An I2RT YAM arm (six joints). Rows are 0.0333 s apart.
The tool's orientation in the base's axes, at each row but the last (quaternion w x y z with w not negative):
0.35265 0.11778 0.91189 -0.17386
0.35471 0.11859 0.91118 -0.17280
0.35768 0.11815 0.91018 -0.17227
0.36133 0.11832 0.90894 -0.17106
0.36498 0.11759 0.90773 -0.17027
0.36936 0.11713 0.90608 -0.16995
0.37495 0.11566 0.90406 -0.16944
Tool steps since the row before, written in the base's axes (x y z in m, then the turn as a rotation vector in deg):
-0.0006 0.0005 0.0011 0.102 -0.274 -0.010
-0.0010 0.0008 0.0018 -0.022 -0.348 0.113
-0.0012 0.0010 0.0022 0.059 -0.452 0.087
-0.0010 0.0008 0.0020 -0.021 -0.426 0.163
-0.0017 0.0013 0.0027 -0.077 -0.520 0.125
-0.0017 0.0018 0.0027 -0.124 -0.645 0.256
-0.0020 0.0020 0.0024 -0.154 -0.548 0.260
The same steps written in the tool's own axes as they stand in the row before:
-0.0003 0.0000 -0.0013 -0.092 -0.213 0.178
-0.0004 0.0000 -0.0022 -0.094 -0.351 0.048
-0.0006 0.0000 -0.0026 -0.144 -0.413 0.156
-0.0006 -0.0001 -0.0023 -0.138 -0.433 0.045
-0.0006 0.0000 -0.0034 -0.080 -0.529 0.073
-0.0006 0.0005 -0.0036 -0.151 -0.689 0.005
-0.0002 0.0006 -0.0037 -0.125 -0.611 -0.055

